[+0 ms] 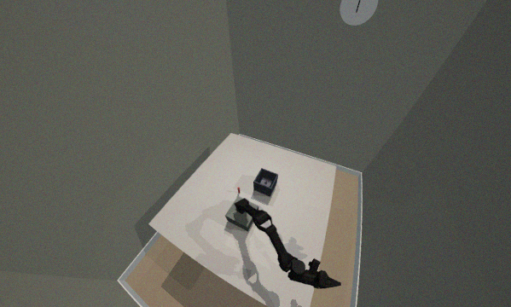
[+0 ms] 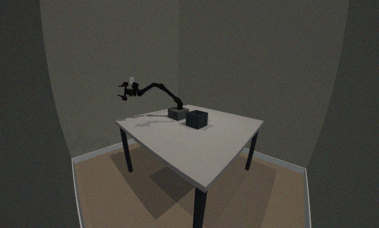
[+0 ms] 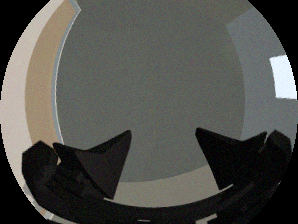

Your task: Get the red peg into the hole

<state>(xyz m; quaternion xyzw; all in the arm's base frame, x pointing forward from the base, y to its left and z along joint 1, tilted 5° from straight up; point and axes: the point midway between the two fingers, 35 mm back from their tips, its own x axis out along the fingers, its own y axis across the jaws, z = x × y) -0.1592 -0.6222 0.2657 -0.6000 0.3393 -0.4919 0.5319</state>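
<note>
Right now my gripper tip is 81 cm to the right of the red peg, 32 cm above it and 27 cm short of it.
</note>
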